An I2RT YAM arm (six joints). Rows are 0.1 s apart.
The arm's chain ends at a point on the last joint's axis. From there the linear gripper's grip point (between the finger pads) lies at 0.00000 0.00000 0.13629 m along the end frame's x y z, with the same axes.
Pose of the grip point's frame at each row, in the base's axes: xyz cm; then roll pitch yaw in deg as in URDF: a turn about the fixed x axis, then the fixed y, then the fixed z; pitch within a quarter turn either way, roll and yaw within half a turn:
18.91 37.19 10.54 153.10 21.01 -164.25
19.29 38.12 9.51 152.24 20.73 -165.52
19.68 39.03 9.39 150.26 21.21 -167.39
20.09 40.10 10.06 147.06 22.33 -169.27
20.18 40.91 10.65 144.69 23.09 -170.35
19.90 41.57 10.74 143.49 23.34 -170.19
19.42 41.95 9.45 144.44 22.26 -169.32
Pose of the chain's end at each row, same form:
16.39 30.07 21.89 153.10 21.01 -164.25
16.74 30.91 20.79 152.24 20.73 -165.52
16.98 31.50 20.42 150.26 21.21 -167.39
17.20 32.01 20.64 147.06 22.33 -169.27
17.20 32.41 20.88 144.69 23.09 -170.35
17.01 32.84 20.80 143.49 23.34 -170.19
16.76 33.38 19.71 144.44 22.26 -169.32

